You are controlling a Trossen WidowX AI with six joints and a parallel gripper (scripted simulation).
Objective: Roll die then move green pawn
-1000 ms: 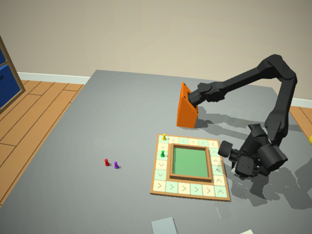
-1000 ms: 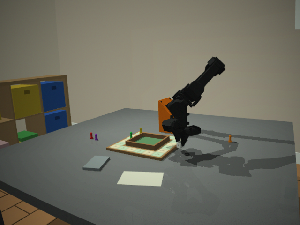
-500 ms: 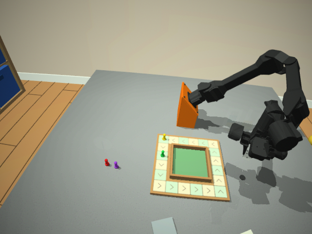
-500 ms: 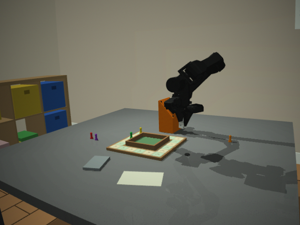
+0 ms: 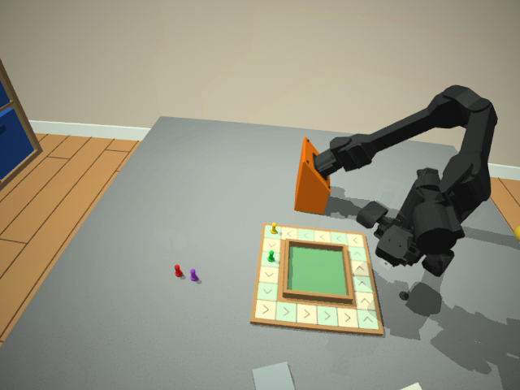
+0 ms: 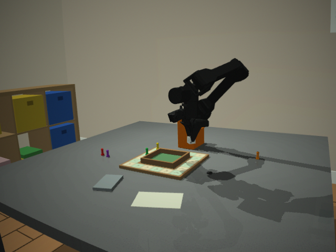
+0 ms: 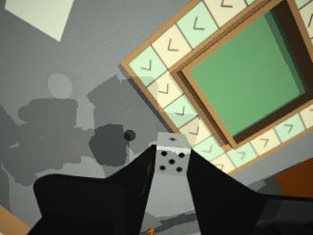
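Now: the green pawn 7 cm behind my gripper tip, 24 cm to the right of it and 9 cm below it. Round my gripper tip: white die: right at my gripper tip; yellow pawn: 16 cm behind, 24 cm to the right, 9 cm below; black disc: 1 cm ahead, 8 cm to the left, 12 cm below.
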